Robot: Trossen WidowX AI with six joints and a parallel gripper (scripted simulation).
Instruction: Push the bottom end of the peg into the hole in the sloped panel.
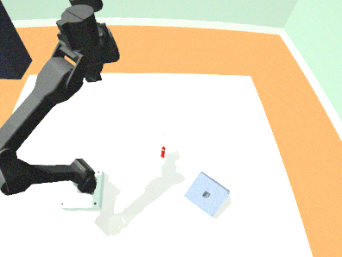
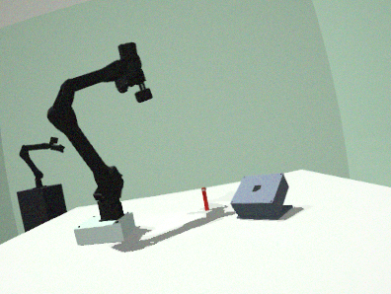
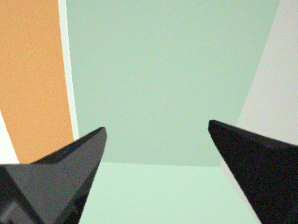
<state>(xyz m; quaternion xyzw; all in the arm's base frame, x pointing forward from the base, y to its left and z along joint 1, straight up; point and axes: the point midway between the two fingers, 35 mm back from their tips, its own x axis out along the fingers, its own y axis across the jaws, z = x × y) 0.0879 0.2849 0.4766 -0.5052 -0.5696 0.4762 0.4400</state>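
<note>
Right now my gripper tip is 200 mm short of the red peg, 160 mm to the left of it and 470 mm above it. Also, from my gripper tip: sloped panel (370 mm ahead, 320 mm to the right, 470 mm below).
</note>
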